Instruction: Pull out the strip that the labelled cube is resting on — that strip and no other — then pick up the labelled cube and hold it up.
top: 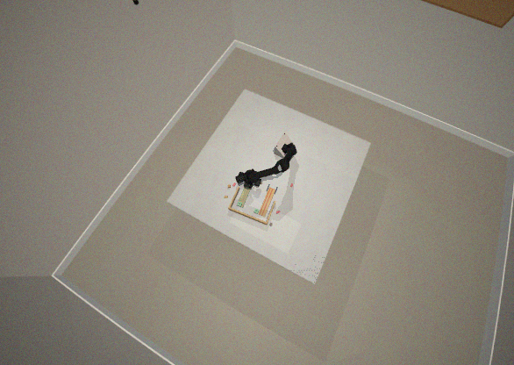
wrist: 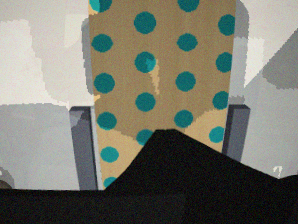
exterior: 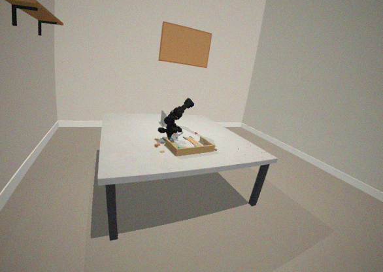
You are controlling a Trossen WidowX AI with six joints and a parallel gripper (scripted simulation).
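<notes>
My gripper tip is 9 cm short of the strip and 2 cm to the right of it.
</notes>
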